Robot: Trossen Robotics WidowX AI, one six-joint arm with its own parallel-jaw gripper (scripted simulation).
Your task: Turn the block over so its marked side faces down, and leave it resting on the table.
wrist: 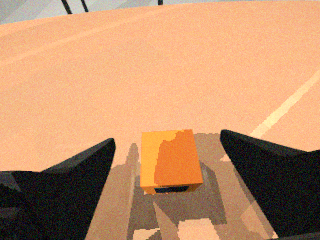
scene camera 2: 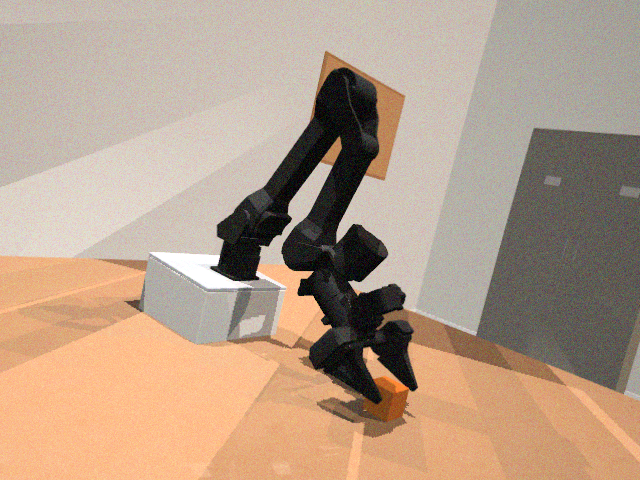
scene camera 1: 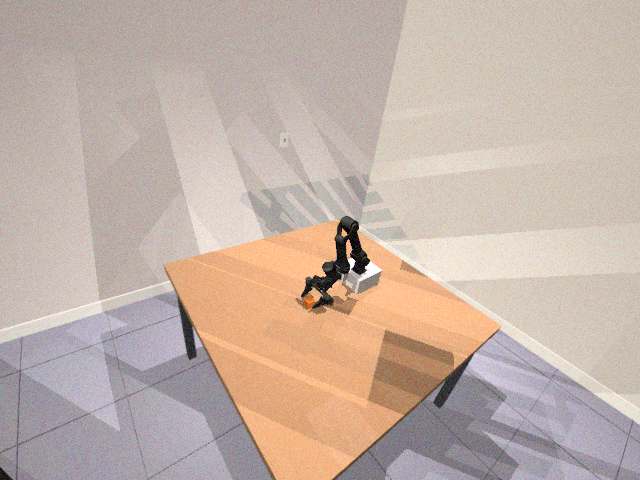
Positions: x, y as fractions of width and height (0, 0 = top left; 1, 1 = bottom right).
Scene:
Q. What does the gripper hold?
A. Nothing.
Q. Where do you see an orange block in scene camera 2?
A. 0.62, 0.82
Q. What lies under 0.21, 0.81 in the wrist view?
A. The gripper.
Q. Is the gripper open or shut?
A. Open.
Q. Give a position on an orange block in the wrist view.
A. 0.53, 0.67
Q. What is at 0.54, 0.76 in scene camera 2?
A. The gripper.

